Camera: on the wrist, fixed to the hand. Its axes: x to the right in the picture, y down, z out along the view.
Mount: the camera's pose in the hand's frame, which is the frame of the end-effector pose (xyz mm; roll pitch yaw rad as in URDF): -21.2 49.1 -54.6 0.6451 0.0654 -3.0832
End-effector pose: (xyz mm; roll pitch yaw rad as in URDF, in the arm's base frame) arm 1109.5 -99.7 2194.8 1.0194 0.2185 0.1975
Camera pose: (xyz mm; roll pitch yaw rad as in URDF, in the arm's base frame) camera 1077.8 -32.4 2212.3 -0.3717 -0.1345 -2.9695
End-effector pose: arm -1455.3 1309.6 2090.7 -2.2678 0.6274 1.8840
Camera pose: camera -1379.7 1314.4 2101.0 2.9005 -0.7140 -1.2407
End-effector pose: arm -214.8 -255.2 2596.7 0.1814 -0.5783 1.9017
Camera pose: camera -272.0 -267.7 2547.6 0.4949 0.6524 -1.1826
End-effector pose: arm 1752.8 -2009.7 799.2 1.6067 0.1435 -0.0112
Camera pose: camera 1739.7 -1956.7 852.7 -0.9557 -0.0873 3.0627
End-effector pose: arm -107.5 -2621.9 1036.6 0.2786 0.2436 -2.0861
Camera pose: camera -38.6 -2626.5 1003.9 0.3568 -0.1645 1.0940
